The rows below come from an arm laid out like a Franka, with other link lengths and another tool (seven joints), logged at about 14 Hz.
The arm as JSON. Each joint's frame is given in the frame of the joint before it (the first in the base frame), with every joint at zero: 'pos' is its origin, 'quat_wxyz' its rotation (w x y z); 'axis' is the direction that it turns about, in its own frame. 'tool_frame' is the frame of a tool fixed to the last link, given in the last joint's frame.
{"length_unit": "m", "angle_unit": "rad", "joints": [
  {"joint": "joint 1", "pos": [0.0, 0.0, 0.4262], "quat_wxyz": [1.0, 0.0, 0.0, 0.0], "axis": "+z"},
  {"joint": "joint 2", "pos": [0.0, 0.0, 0.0], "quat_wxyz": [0.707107, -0.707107, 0.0, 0.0], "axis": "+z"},
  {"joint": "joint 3", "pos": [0.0, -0.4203, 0.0], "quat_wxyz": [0.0, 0.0, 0.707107, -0.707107], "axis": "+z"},
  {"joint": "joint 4", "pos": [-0.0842, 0.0, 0.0], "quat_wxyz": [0.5, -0.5, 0.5, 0.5], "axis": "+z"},
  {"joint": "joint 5", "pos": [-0.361, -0.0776, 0.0], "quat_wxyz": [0.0, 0.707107, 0.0, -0.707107], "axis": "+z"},
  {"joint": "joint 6", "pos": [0.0, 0.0, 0.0], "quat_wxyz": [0.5, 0.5, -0.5, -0.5], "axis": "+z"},
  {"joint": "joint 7", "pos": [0.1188, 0.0, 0.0], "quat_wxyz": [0.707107, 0.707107, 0.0, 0.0], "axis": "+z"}
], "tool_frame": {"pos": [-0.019, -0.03, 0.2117], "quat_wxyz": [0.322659, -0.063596, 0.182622, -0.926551]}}
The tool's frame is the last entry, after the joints.
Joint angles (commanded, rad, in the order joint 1, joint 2, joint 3, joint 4, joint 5, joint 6, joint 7), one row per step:
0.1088, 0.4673, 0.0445, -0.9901, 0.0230, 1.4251, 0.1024
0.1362, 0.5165, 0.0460, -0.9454, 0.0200, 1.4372, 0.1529
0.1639, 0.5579, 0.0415, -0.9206, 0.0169, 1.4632, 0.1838
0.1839, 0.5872, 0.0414, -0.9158, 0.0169, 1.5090, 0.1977
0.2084, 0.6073, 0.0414, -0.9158, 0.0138, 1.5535, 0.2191
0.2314, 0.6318, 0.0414, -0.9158, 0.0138, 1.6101, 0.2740
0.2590, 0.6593, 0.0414, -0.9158, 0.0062, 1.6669, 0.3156
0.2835, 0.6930, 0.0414, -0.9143, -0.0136, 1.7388, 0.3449
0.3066, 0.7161, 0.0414, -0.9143, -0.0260, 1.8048, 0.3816
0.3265, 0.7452, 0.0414, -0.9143, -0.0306, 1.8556, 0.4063
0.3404, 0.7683, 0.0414, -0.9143, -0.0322, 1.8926, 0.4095
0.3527, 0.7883, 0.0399, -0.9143, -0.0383, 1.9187, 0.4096
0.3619, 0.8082, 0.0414, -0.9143, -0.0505, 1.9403, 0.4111
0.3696, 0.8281, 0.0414, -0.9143, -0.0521, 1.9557, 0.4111
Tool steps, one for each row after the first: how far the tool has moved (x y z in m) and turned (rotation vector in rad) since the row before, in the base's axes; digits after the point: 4 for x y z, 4 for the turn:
0.0157, 0.0225, -0.0143, -0.0008, -0.0057, -0.0235
0.0139, 0.0201, -0.0170, -0.0028, -0.0087, -0.0090
0.0126, 0.0178, -0.0151, 0.0052, -0.0201, 0.0041
0.0086, 0.0207, -0.0107, 0.0035, -0.0234, 0.0012
0.0120, 0.0221, -0.0125, 0.0108, -0.0282, -0.0339
0.0103, 0.0244, -0.0152, 0.0043, -0.0277, -0.0159
0.0139, 0.0213, -0.0180, -0.0030, -0.0419, -0.0059
0.0100, 0.0216, -0.0103, 0.0080, -0.0423, -0.0130
0.0070, 0.0199, -0.0173, 0.0083, -0.0201, -0.0040
0.0042, 0.0142, -0.0144, 0.0048, -0.0131, 0.0110
0.0025, 0.0106, -0.0137, -0.0037, -0.0080, 0.0120
0.0021, 0.0085, -0.0145, -0.0086, -0.0054, 0.0108
0.0010, 0.0076, -0.0153, -0.0025, 0.0038, 0.0083

